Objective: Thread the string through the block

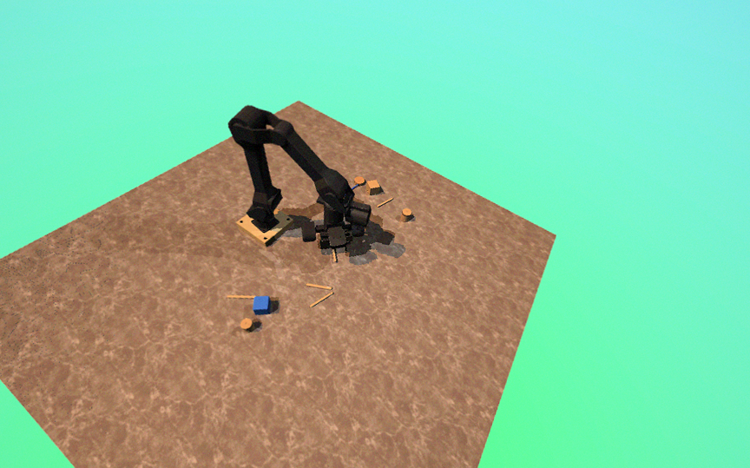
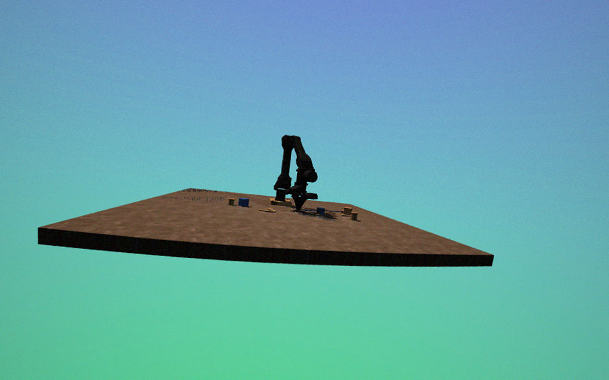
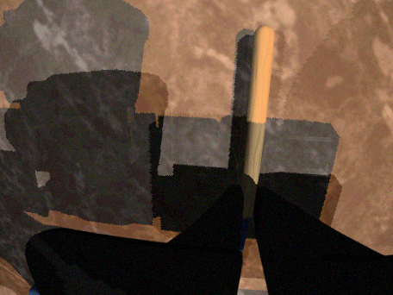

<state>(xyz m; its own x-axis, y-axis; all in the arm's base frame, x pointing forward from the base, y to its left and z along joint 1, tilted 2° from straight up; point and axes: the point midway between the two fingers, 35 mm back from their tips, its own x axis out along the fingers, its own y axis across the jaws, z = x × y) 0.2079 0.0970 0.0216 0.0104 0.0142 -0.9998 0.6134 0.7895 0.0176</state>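
Right now my gripper tip is 12 cm to the right of the blue block and 1 cm below it. From my gripper tip the other things lie so: round wooden button (14 cm behind, 29 cm to the left); then small wooden cylinder (10 cm ahead, 27 cm to the left, 1 cm above).
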